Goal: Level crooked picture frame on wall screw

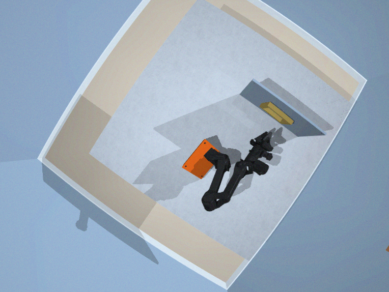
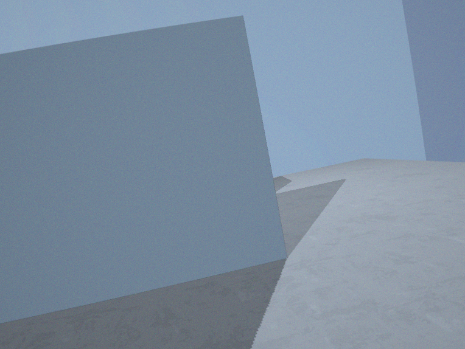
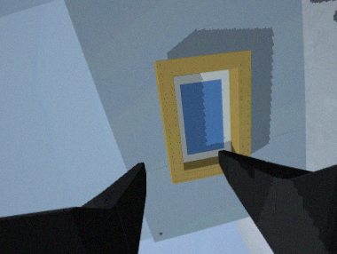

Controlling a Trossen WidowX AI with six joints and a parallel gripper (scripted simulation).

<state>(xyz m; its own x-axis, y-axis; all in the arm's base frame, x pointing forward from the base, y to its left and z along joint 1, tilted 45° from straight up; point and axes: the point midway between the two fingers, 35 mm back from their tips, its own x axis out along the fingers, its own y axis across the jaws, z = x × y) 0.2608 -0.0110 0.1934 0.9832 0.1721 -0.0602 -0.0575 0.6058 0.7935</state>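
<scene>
Right now my gripper tip is 130 mm short of the picture frame, 50 mm above it and 30 mm to the right of it. From my gripper tip the other things lie so: grey wall panel: 140 mm ahead, 70 mm below, 20 mm to the left.
</scene>
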